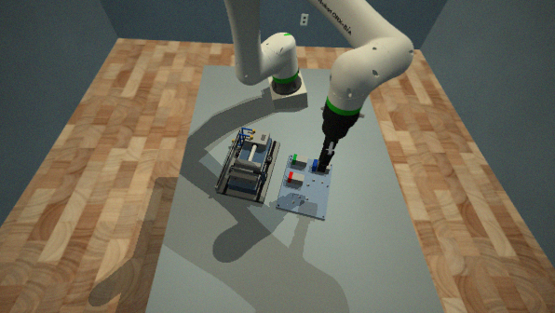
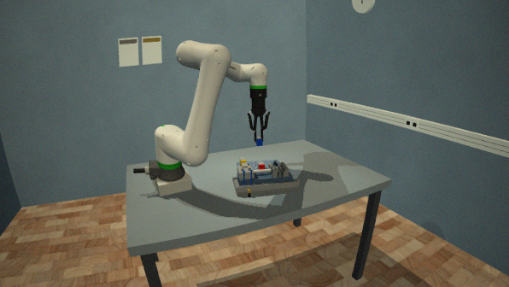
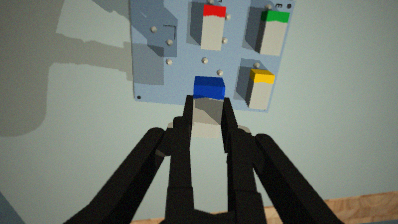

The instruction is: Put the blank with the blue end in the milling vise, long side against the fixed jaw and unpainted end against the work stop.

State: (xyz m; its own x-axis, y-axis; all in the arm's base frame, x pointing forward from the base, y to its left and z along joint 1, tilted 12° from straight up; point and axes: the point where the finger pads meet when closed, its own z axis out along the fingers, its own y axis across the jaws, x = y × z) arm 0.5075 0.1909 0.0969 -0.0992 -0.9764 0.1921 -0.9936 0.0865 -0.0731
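Now: hand 27 cm to the left of the moving jaw, 11 cm above it and 1 cm past it. From my hand the other things lie so: yellow-ended blank: 16 cm below, 9 cm behind, 2 cm to the left; red-ended blank: 16 cm below, 8 cm to the right, 1 cm behind; plate: 18 cm below, 3 cm to the right.
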